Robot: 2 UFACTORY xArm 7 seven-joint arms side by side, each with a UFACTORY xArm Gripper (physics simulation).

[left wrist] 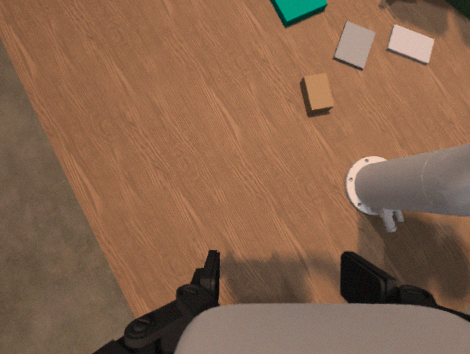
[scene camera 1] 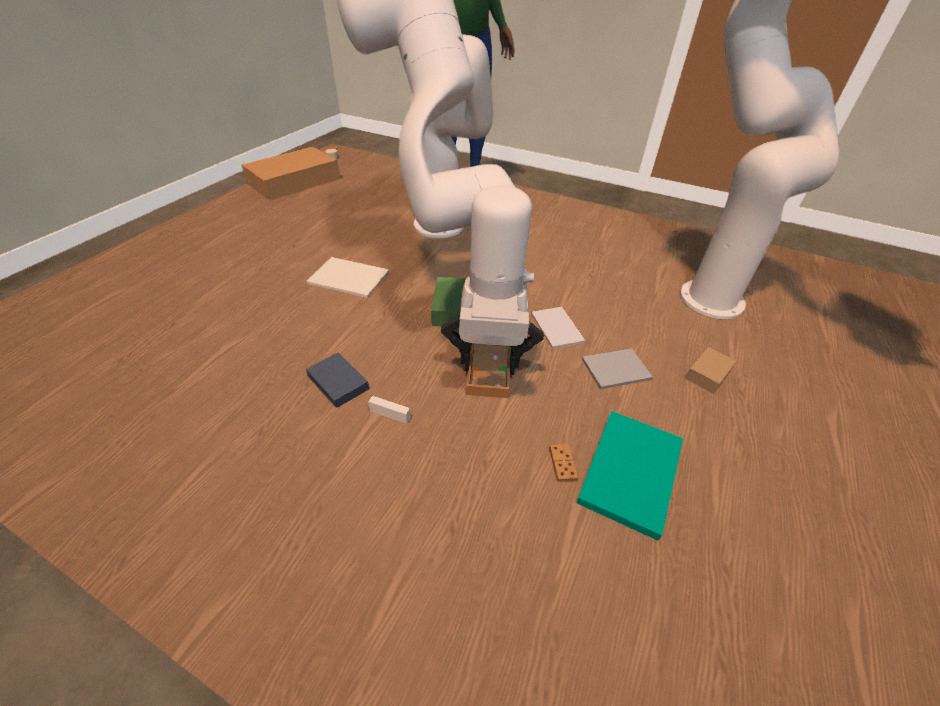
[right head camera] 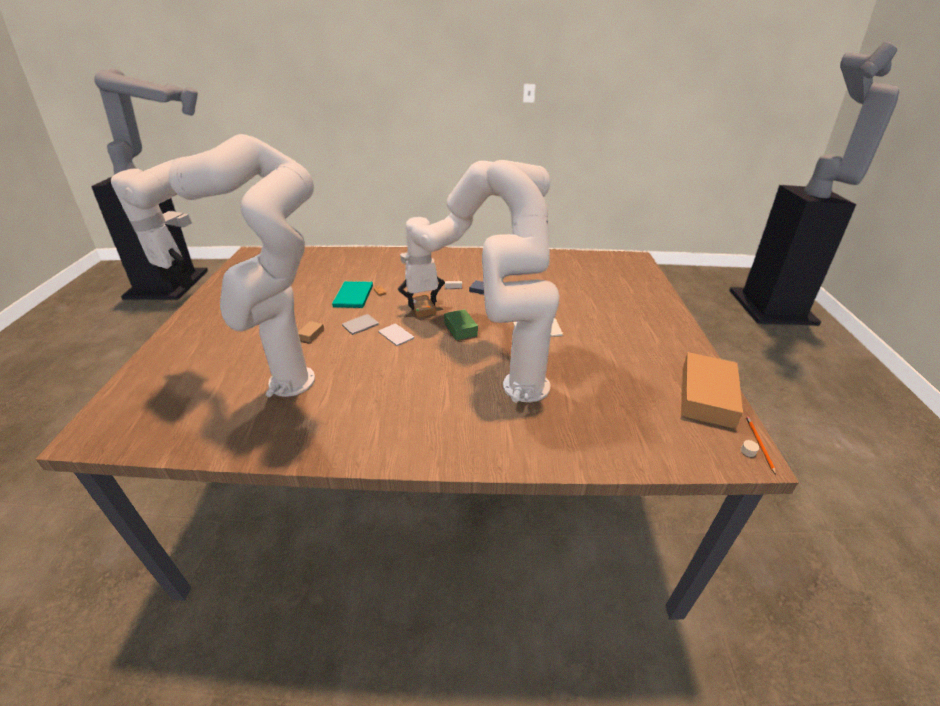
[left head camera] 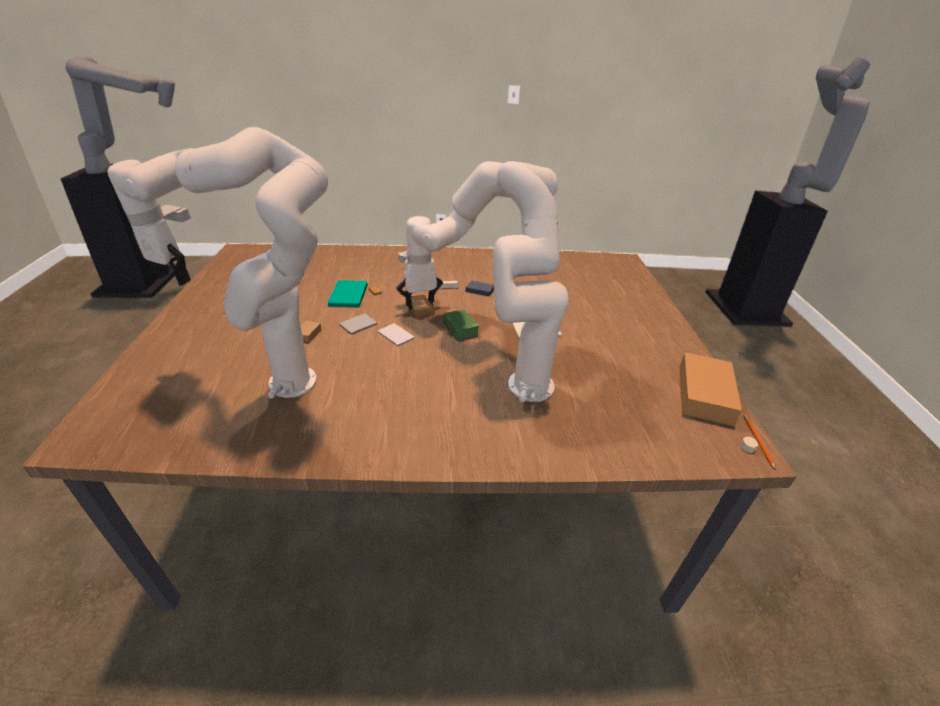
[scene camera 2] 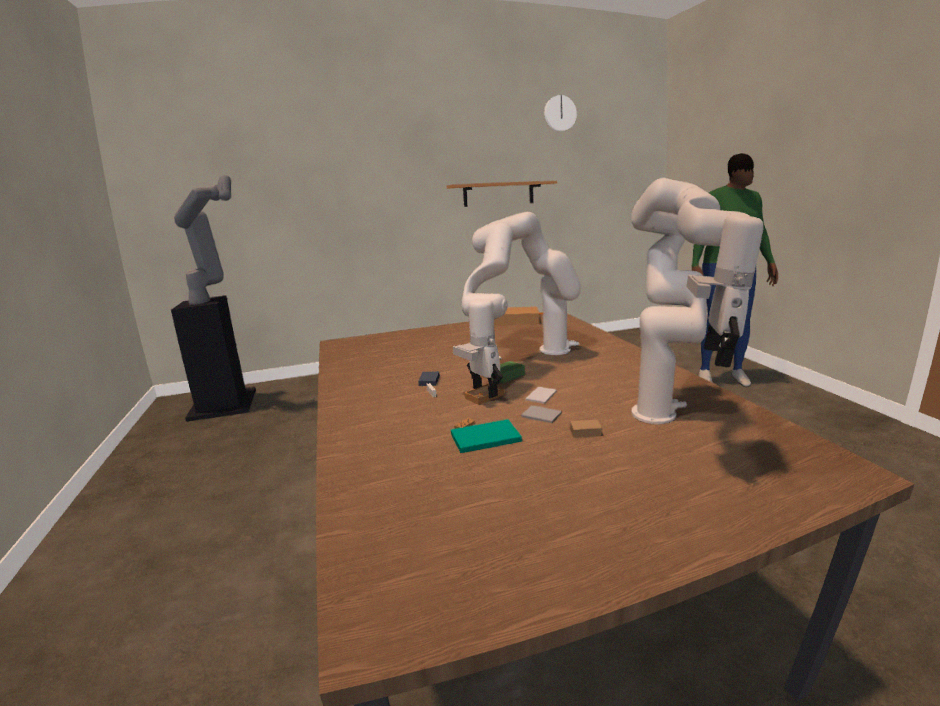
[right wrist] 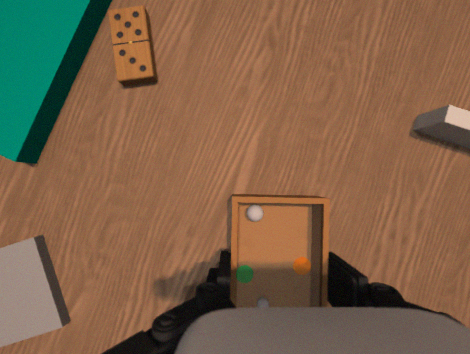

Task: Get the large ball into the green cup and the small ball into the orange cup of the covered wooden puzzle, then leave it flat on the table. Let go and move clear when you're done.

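Places are measured from the left arm's base along level axes (x right, y ahead, z up), in centimetres.
Where they show: left gripper, fingertip midpoint: [left wrist: 279, 271] [right head camera: 178, 282] [left head camera: 174, 279] [scene camera 2: 716, 357]; right gripper, fingertip midpoint: [scene camera 1: 489, 367] [right head camera: 422, 306] [left head camera: 420, 305] [scene camera 2: 485, 393] [right wrist: 275, 271]; left arm's base at its link origin: [left wrist: 371, 185] [scene camera 1: 711, 300] [right head camera: 292, 381] [left head camera: 293, 382] [scene camera 2: 653, 414]; right arm's base at its link origin: [right head camera: 526, 386] [left head camera: 530, 386] [scene camera 2: 555, 350].
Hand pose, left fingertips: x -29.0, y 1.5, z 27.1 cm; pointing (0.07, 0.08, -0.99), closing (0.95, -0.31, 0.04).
Note:
Each offset is from my left fingertips to the centre of the thing. "spot": to the spot under its first point.
The wooden puzzle {dz -26.0, dx +52.5, dy +44.3 cm} [right wrist: 280, 235] [scene camera 1: 487, 391] [scene camera 2: 473, 396] lies at table level, looking flat. In the right wrist view, the large ball {dz -26.2, dx +49.1, dy +46.8 cm} [right wrist: 255, 213] is in its upper left corner, outside the cups. The green cup {spot: dz -25.1, dx +50.6, dy +42.9 cm} [right wrist: 244, 274] is near the left wall and the orange cup {spot: dz -25.1, dx +53.6, dy +45.6 cm} [right wrist: 301, 265] near the right wall. The small ball {dz -26.3, dx +53.5, dy +41.3 cm} [right wrist: 263, 303] is below them, outside both, partly hidden by the gripper body. My right gripper [right wrist: 275, 271] [left head camera: 422, 304] [scene camera 1: 490, 367] is shut on the puzzle's two long sides. My left gripper [left wrist: 279, 271] [scene camera 2: 727, 345] is open and empty, high above the table.
A green block {dz -25.3, dx +68.2, dy +34.6 cm} [left head camera: 460, 324] [scene camera 1: 446, 300] stands close to the puzzle. Around it lie a white bar {dz -25.9, dx +59.1, dy +61.0 cm} [scene camera 1: 389, 409], a dark blue block {dz -26.2, dx +70.4, dy +61.6 cm} [scene camera 1: 337, 379], a domino {dz -26.6, dx +34.0, dy +52.2 cm} [right wrist: 132, 45], a teal book {dz -26.3, dx +25.8, dy +47.4 cm} [scene camera 1: 632, 474], a grey slab {dz -26.7, dx +36.0, dy +29.8 cm} [scene camera 1: 617, 367] and a pale slab {dz -26.8, dx +49.4, dy +26.7 cm} [scene camera 1: 558, 326].

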